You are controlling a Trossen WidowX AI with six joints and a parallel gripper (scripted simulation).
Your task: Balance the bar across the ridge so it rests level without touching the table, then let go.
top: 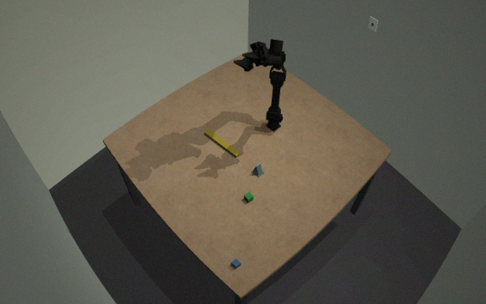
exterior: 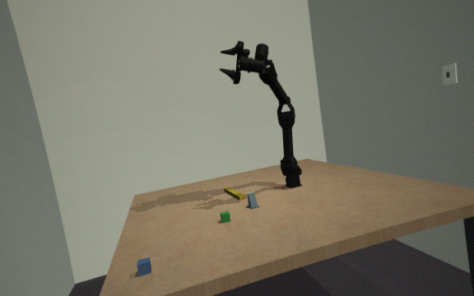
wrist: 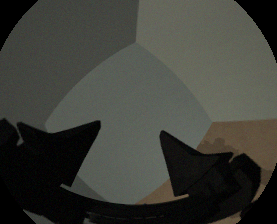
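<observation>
The yellow bar is 1 cm ahead of my gripper tip, 13 cm to the right of it and 66 cm below it. Also, from my gripper tip: blue cube (44 cm ahead, 47 cm to the left, 66 cm below); then green cube (14 cm ahead, 23 cm to the left, 66 cm below).
</observation>
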